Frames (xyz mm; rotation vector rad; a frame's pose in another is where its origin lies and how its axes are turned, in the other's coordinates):
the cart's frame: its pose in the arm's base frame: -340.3 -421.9 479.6 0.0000 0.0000 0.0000
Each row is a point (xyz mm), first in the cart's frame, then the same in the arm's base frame.
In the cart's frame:
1: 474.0 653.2 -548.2
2: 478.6 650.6 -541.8
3: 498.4 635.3 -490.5
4: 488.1 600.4 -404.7
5: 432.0 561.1 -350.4
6: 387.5 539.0 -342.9
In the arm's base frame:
1: 133.7 231.3 -68.6
2: 138.3 228.7 -62.2
3: 158.1 213.4 -10.9
4: 147.8 178.5 74.9
5: 91.7 139.2 129.2
6: 47.2 117.1 136.7

